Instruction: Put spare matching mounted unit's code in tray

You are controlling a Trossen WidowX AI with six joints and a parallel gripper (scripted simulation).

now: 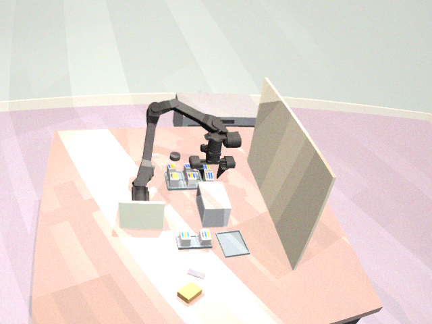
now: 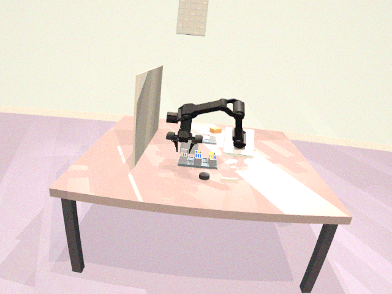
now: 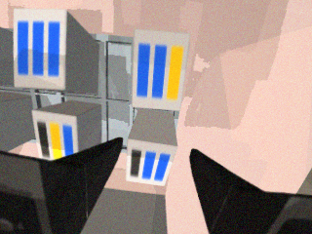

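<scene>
The grey spare is 1 cm behind my gripper tip and 1 cm above it. Also, from my gripper tip: black puck: 11 cm behind, 21 cm to the left, 3 cm below; tall beige panel: 22 cm ahead, 19 cm to the right, 19 cm above; mounted unit: 3 cm behind, 17 cm to the right, 1 cm above.
</scene>
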